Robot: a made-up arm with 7 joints. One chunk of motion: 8 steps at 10 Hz.
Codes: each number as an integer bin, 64 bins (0 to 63) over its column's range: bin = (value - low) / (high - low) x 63, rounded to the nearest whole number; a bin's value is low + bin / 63 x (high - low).
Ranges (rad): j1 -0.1..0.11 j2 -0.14..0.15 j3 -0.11..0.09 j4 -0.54..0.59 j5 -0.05..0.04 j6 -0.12..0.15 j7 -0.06..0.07
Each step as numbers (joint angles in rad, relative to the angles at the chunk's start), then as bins.
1 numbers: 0.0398 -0.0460 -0.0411 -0.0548 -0.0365 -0.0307 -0.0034
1 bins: 42 20 22 27 9 21 27
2 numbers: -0.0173 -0.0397 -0.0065 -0.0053 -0.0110 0.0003 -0.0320
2 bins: 25 22 33 30 27 28 14
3 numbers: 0.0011 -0.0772 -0.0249 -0.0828 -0.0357 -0.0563 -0.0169
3 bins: 30 14 27 25 10 15 21
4 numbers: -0.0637 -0.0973 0.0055 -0.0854 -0.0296 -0.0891 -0.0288
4 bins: 11 9 36 25 14 7 15
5 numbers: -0.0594 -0.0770 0.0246 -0.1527 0.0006 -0.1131 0.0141
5 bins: 12 14 42 22 35 2 36
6 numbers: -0.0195 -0.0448 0.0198 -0.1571 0.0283 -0.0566 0.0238
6 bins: 24 21 41 21 55 15 41
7 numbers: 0.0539 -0.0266 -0.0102 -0.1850 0.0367 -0.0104 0.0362
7 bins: 46 25 31 20 61 26 47
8 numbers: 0.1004 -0.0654 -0.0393 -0.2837 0.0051 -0.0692 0.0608
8 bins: 60 16 22 14 39 12 59
